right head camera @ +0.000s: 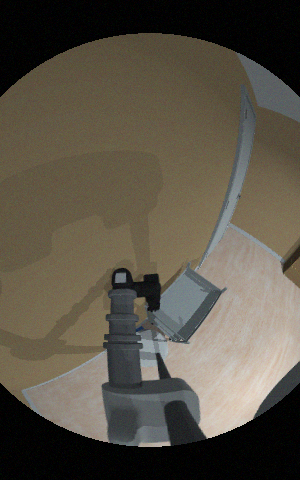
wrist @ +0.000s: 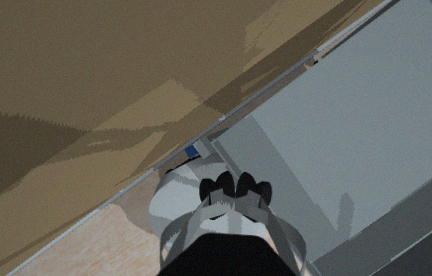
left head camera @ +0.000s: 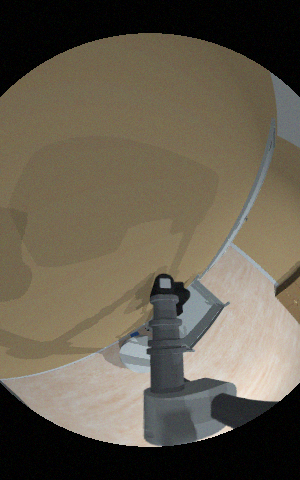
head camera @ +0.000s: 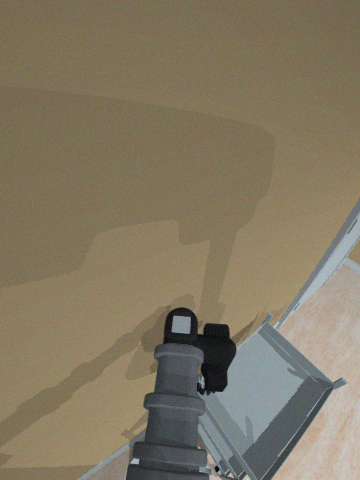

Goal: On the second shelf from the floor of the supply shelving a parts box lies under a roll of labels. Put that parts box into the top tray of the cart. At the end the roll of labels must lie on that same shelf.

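Pixels of known places: gripper, fingertip midpoint: [right head camera: 152, 309] [wrist: 235, 187] [head camera: 204, 390]; robot's base, origin of the base link: [right head camera: 147, 346] [left head camera: 140, 352].
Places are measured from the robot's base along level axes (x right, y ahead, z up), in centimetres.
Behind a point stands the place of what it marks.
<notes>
My gripper [wrist: 235, 187] @(x 8.8, y 26.4, z 78.7 cm) has its black fingertips together, with nothing seen between them. In the wrist view it is beside the near left edge of the cart's top tray [head camera: 270, 380] @(x 37.1, y 34.8, z 63.5 cm) [left head camera: 197, 305] @(x 38.8, y 36.6, z 63.5 cm) [right head camera: 181, 306] @(x 28.7, y 29.0, z 63.5 cm) [wrist: 345, 125] @(x 24.9, y 33.0, z 63.5 cm), outside the tray and over my white base. The grey tray holds no box; shadows fall across its floor. A small part of a blue thing, which looks like the parts box [wrist: 191, 151] @(x -9.0, y 20.3, z 3.2 cm) [left head camera: 134, 334] @(x -6.6, y 21.1, z 3.2 cm) [right head camera: 140, 329], shows low down by the foot of the wall, between my base and the cart. The rest of it is hidden. The roll of labels and the supply shelving do not show.
A tan wall [head camera: 150, 165] @(x -4.0, y 29.1, z 146.0 cm) [wrist: 100, 60] @(x 3.1, y 34.8, z 93.8 cm) runs close along the cart and my base [wrist: 172, 200] @(x -12.0, y 5.2, z 18.7 cm) [left head camera: 134, 354] @(x -6.1, y -0.8, z 18.7 cm). A pale door [left head camera: 255, 195] @(x 129.0, y 132.5, z 127.7 cm) [right head camera: 239, 160] @(x 93.5, y 105.4, z 141.4 cm) stands past the cart. Pale wood floor [left head camera: 250, 340] @(x 152.7, y -14.2, z -2.8 cm) [right head camera: 240, 330] @(x 114.4, y -9.4, z -2.8 cm) lies to the right. My arm [head camera: 172, 425] @(x 0.2, y 12.7, z 120.9 cm) reaches up beside the tray.
</notes>
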